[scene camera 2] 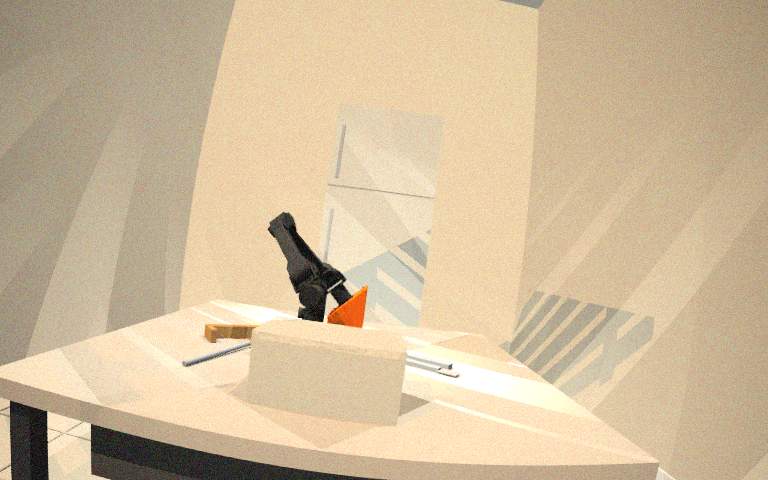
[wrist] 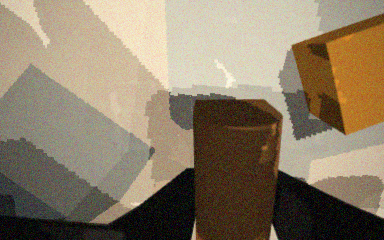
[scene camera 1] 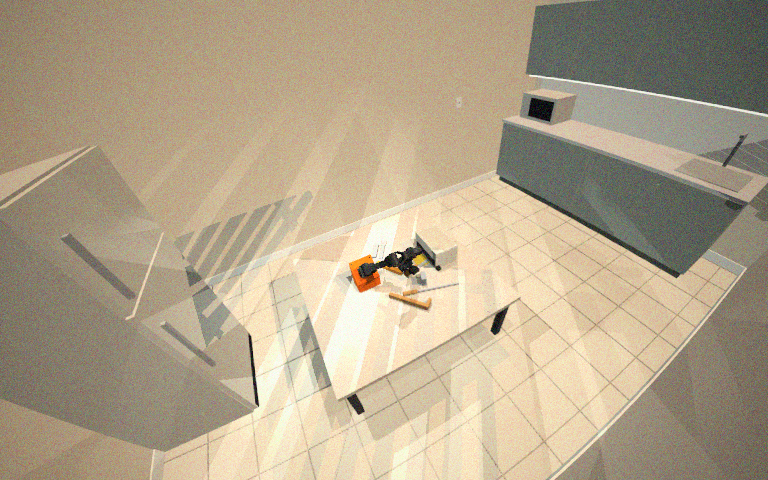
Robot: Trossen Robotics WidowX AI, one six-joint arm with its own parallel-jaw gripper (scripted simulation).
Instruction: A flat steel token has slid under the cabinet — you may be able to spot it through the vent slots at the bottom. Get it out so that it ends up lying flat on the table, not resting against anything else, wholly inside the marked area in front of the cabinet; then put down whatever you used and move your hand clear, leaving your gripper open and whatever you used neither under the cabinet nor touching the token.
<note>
I see my gripper point(wrist: 230, 177), a wooden L-shaped stick point(scene camera 2: 212, 332) and a beige cabinet point(scene camera 1: 437, 246).
The wrist view misses the wooden L-shaped stick: it is out of frame.
</note>
